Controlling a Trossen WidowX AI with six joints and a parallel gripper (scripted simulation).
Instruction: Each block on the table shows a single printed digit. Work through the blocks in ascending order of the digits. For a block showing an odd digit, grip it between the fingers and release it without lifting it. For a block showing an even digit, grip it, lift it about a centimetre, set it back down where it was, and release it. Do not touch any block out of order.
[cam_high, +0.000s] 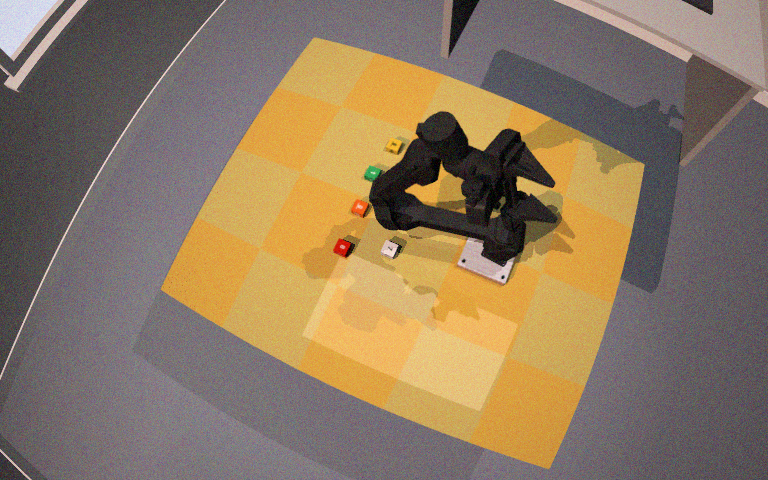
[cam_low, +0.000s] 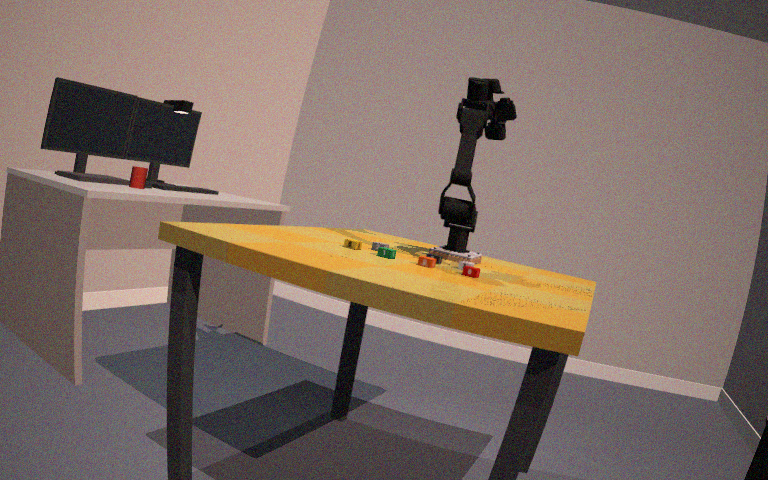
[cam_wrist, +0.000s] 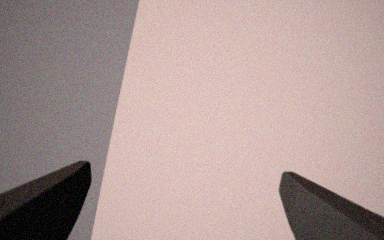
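The green block is 40 cm ahead of my gripper tip, 9 cm to the right of it and 47 cm below it. From my gripper tip the other things lie so: dark block (28 cm ahead, 3 cm to the right, 47 cm below); then white block (27 cm ahead, 6 cm to the left, 47 cm below); then grey block (31 cm ahead, 16 cm to the right, 47 cm below).
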